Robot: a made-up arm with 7 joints. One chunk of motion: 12 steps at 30 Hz.
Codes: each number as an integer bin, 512 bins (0 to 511) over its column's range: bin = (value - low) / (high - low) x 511, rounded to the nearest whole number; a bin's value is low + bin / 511 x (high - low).
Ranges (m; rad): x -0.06..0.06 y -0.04..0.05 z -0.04..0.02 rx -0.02..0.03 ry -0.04..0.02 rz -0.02..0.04
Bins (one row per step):
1: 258 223 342 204 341 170
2: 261 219 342 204 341 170
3: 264 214 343 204 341 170
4: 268 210 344 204 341 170
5: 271 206 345 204 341 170
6: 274 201 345 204 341 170
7: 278 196 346 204 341 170
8: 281 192 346 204 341 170
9: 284 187 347 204 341 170
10: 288 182 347 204 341 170
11: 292 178 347 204 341 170
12: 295 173 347 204 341 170
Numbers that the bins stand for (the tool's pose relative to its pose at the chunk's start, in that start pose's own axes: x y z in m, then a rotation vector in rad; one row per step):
1: 0.0006 -0.0007 0.0002 0.0000 0.0000 0.0000
2: 0.0013 -0.0014 0.0002 0.0000 0.0000 0.0000
3: 0.0020 -0.0023 0.0003 0.0000 0.0000 0.0000
4: 0.0029 -0.0030 0.0004 0.0000 0.0000 0.0000
5: 0.0036 -0.0037 0.0005 0.0000 0.0000 0.0000
6: 0.0043 -0.0046 0.0005 0.0000 0.0000 0.0000
7: 0.0053 -0.0055 0.0006 0.0000 0.0000 0.0000
8: 0.0060 -0.0062 0.0006 0.0000 0.0000 0.0000
9: 0.0067 -0.0071 0.0007 0.0000 0.0000 0.0000
10: 0.0076 -0.0079 0.0007 0.0000 0.0000 0.0000
11: 0.0086 -0.0086 0.0007 0.0000 0.0000 0.0000
12: 0.0093 -0.0095 0.0007 0.0000 0.0000 0.0000

